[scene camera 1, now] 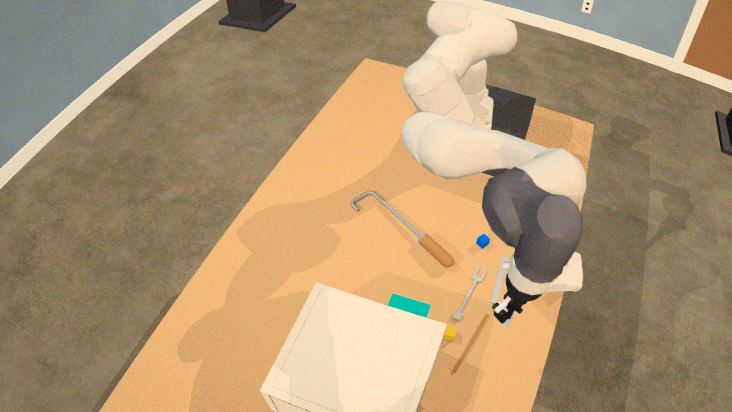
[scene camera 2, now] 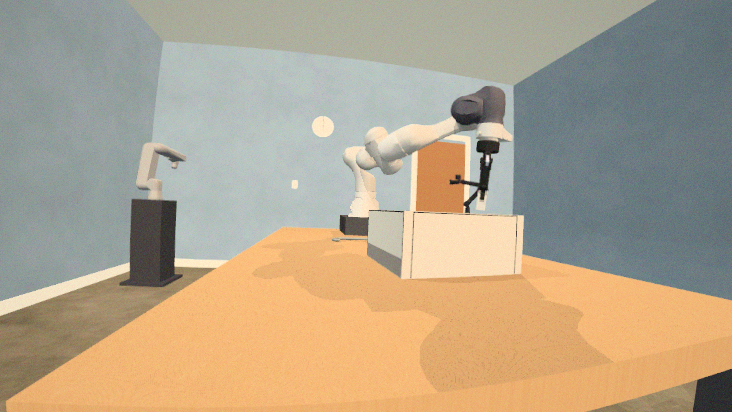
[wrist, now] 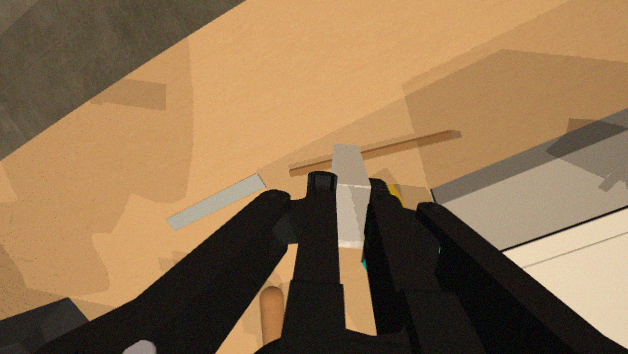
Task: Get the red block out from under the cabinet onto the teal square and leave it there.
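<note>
The red block does not show in any view. The pale cabinet (scene camera 1: 358,348) (scene camera 2: 461,243) (wrist: 590,260) stands on the table. The teal square (scene camera 1: 409,305) shows partly past the cabinet's edge in scene camera 1; the fingers hide most of it in the wrist view. My gripper (scene camera 1: 504,316) (scene camera 2: 481,199) (wrist: 343,167) is shut, with pale pads between its black fingers, and points down above the table beside the cabinet. A hooked tool with an orange-brown handle (scene camera 1: 436,250) (wrist: 271,312) lies on the table.
A yellow block (scene camera 1: 449,333) (wrist: 396,195) is beside the cabinet's corner. A brown stick (scene camera 1: 471,342) (wrist: 410,146), a grey forked tool (scene camera 1: 467,299) and a flat pale bar (scene camera 1: 498,278) (wrist: 217,201) lie nearby. A blue block (scene camera 1: 482,241) lies near the hooked tool's handle.
</note>
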